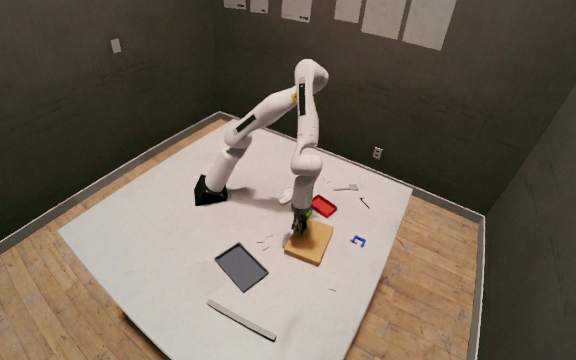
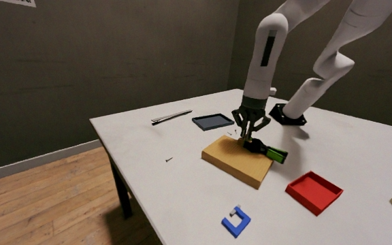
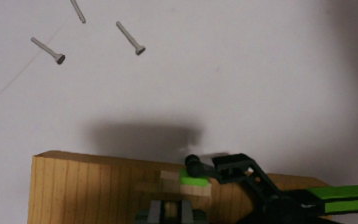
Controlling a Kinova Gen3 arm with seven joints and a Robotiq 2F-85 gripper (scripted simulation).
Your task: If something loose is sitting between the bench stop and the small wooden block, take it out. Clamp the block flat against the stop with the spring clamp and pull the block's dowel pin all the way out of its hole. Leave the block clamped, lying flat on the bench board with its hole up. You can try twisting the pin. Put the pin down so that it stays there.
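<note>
Now: the dowel pin 2 cm below my hand. Round my hand: grey tray (26 cm to the right, 7 cm below, 5 cm behind); then red tray (22 cm to the left, 7 cm below, 4 cm behind); then small wooden block (4 cm below).
</note>
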